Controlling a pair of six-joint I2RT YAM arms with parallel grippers.
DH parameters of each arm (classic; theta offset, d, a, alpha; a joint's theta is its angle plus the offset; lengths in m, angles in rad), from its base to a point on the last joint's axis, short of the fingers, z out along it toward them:
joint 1: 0 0.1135 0.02 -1.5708
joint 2: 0 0 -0.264 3.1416
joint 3: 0.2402 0 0.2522 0
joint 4: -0.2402 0 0.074 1.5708
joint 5: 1.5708 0 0 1.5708
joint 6: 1.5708 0.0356 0 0
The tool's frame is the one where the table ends.
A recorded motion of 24 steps. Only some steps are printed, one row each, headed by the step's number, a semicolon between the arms.
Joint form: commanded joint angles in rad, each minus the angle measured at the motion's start. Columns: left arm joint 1, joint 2, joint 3, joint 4, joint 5, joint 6; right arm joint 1, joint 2, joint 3, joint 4, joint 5, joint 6.
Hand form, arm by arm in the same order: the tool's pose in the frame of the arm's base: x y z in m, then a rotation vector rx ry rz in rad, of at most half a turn. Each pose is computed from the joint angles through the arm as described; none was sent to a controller.
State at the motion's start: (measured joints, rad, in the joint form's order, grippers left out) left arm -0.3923 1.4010 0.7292 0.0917 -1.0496 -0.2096; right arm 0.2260 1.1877 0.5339 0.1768 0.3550 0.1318
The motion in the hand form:
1: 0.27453 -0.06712 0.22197 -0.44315 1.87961 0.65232; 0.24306 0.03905 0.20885 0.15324 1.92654 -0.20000
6: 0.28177 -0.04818 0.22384 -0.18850 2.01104 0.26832; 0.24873 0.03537 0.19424 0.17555 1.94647 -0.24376
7: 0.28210 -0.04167 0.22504 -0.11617 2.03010 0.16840; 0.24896 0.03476 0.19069 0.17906 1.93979 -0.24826
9: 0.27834 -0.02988 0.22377 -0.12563 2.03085 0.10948; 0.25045 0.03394 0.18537 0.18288 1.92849 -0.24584
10: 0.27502 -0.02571 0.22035 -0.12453 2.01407 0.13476; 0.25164 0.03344 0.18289 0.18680 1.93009 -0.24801
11: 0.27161 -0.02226 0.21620 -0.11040 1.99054 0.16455; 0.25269 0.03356 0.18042 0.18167 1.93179 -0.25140
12: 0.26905 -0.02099 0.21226 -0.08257 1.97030 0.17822; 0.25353 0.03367 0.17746 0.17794 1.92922 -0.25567
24: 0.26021 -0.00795 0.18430 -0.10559 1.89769 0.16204; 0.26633 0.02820 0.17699 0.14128 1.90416 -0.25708
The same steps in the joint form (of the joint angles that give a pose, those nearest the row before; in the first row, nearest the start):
1: 0.0478 -0.0184 0.0052 -0.0150 0.0713 -0.0325; -0.0081 -0.0079 -0.0370 0.1143 0.0619 -0.0362
6: 0.1659 -0.0617 -0.0211 0.0412 0.5738 0.0825; -0.0243 0.0568 -0.0539 0.1700 0.0853 -0.0392
7: 0.2042 -0.0754 -0.0261 0.0424 0.7115 0.1116; -0.0264 0.0688 -0.0659 0.2006 0.0890 -0.0417
9: 0.2530 -0.1000 -0.0512 0.0520 0.7925 0.1035; -0.0311 0.0934 -0.0811 0.2530 0.0862 -0.0435
10: 0.2653 -0.1107 -0.0806 0.0880 0.7842 0.1240; -0.0339 0.1069 -0.0833 0.2665 0.0868 -0.0421
11: 0.2753 -0.1194 -0.1154 0.1398 0.7763 0.1565; -0.0343 0.1204 -0.0859 0.2816 0.0862 -0.0472
12: 0.2795 -0.1231 -0.1453 0.1898 0.7819 0.1888; -0.0343 0.1355 -0.0918 0.3059 0.0878 -0.0529
24: 0.3315 -0.0824 -0.2833 0.4458 0.8267 0.1963; -0.0691 0.1971 -0.0683 0.3831 0.0415 -0.1033

